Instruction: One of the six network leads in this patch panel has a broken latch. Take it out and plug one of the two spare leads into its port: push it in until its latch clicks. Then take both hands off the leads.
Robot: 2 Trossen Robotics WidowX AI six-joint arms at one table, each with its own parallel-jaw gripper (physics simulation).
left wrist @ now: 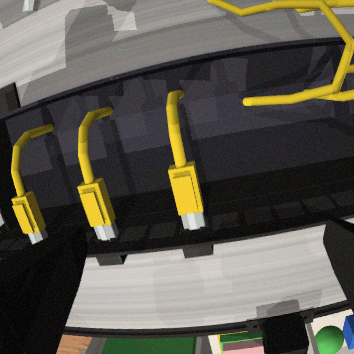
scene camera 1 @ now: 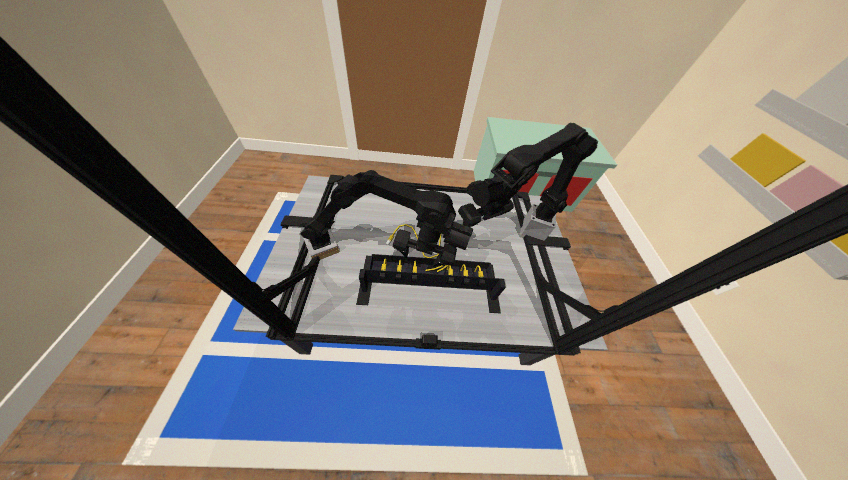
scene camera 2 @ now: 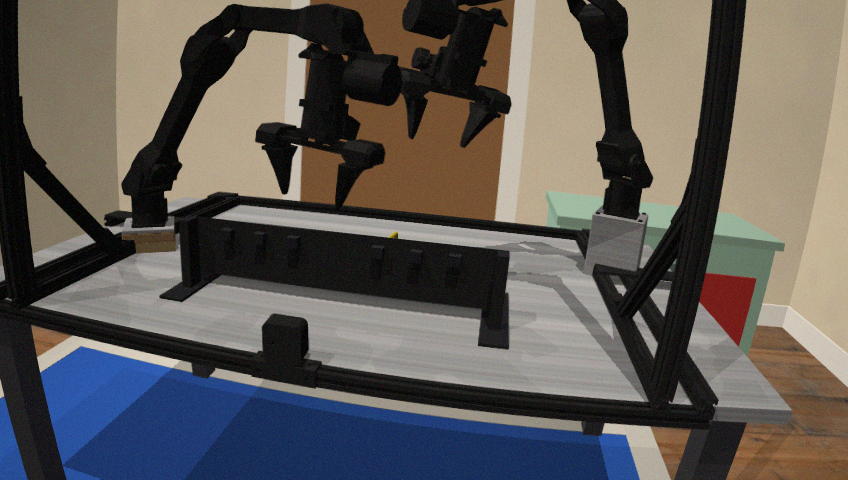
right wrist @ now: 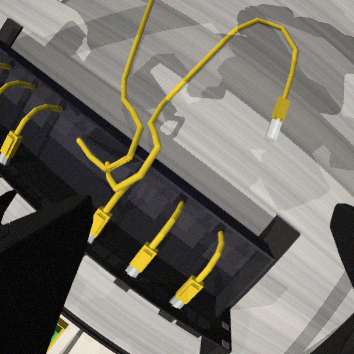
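Where they show: left gripper, fingertip midpoint: [left wrist: 209, 236] [scene camera 1: 420, 261] [scene camera 2: 310, 201]; right gripper, fingertip midpoint: [scene camera 2: 437, 142] [right wrist: 219, 212]; left arm's base at its link origin: [scene camera 1: 320, 240] [scene camera 2: 149, 223]; right arm's base at its link origin: [scene camera 1: 544, 215] [scene camera 2: 621, 214].
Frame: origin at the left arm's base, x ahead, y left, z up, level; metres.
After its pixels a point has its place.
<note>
The black patch panel [scene camera 1: 428, 284] {x 0.274, y -0.349, z -0.011 m} [scene camera 2: 339, 264] {x 0.286, y -0.356, z 0.018 m} [left wrist: 145, 150] stands mid-table. Yellow leads sit in it: three in the left group [scene camera 1: 399, 267] [left wrist: 186, 190] and three in the right group [scene camera 1: 465, 271] {x 0.392, y -0.391, z 0.051 m} [right wrist: 143, 257] {x 0.394, y -0.393, z 0.051 m}. I cannot tell which latch is broken. One spare lead's plug [right wrist: 281, 109] {x 0.517, y -0.245, z -0.031 m} lies on the table behind the panel; the other spare's cable [right wrist: 131, 55] {x 0.344, y -0.193, z -0.038 m} runs out of the right wrist view. My left gripper [scene camera 2: 311, 199] {x 0.254, y -0.306, z 0.100 m} [left wrist: 209, 236] {x 0.254, y -0.306, z 0.100 m} is open and empty above the left group. My right gripper [scene camera 2: 437, 140] {x 0.451, y -0.306, z 0.189 m} [right wrist: 219, 212] {x 0.451, y -0.306, z 0.189 m} is open and empty, higher up and farther right, above the panel's right part.
A black frame surrounds the grey table [scene camera 1: 357, 315] {x 0.015, y -0.320, z -0.044 m} [scene camera 2: 380, 339] {x 0.306, y -0.481, z -0.044 m}. A small black camera block [scene camera 1: 429, 339] {x 0.173, y -0.514, z 0.010 m} [scene camera 2: 285, 339] {x 0.174, y -0.527, z -0.007 m} sits on its front rail. The two wrists are close together above the panel. A green cabinet [scene camera 1: 535, 139] [scene camera 2: 714, 231] stands behind at the right.
</note>
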